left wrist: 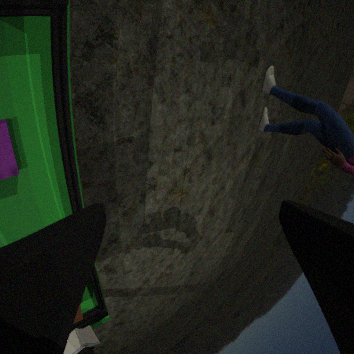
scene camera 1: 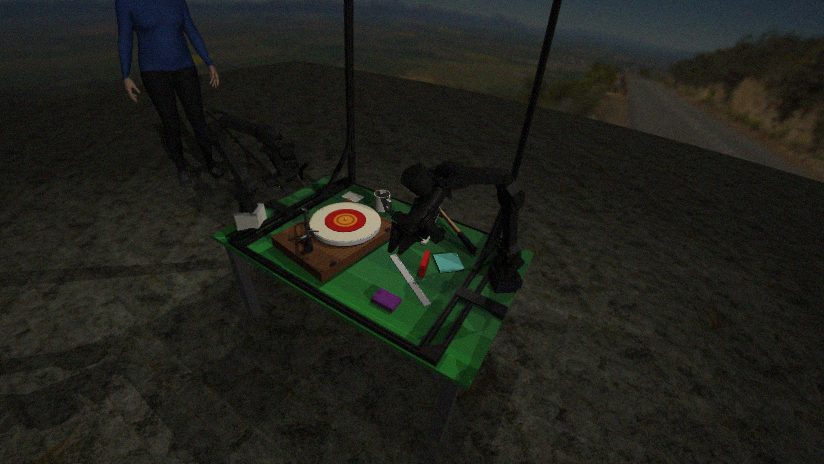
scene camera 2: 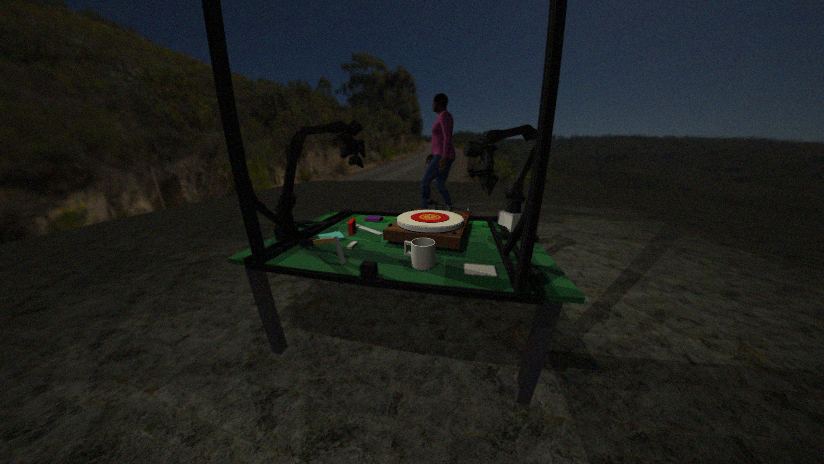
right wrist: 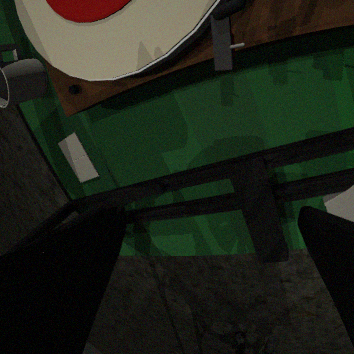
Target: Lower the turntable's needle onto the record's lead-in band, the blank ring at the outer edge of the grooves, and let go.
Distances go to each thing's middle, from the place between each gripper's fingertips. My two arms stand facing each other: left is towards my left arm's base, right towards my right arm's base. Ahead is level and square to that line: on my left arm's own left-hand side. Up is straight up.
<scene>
Now: the pale record (scene camera 1: 335,220) 2 cm ahead of my right hand, 25 cm to the left of it and 11 cm below it. Round my right hand: turntable (scene camera 1: 332,251): 7 cm ahead, 23 cm to the left, 14 cm below.
Now: left hand 370 mm past the turntable, 360 mm to the left of it and 260 mm above it. Also, from my left hand: pale record (420 mm behind, 340 mm to the right, 230 mm below).
</scene>
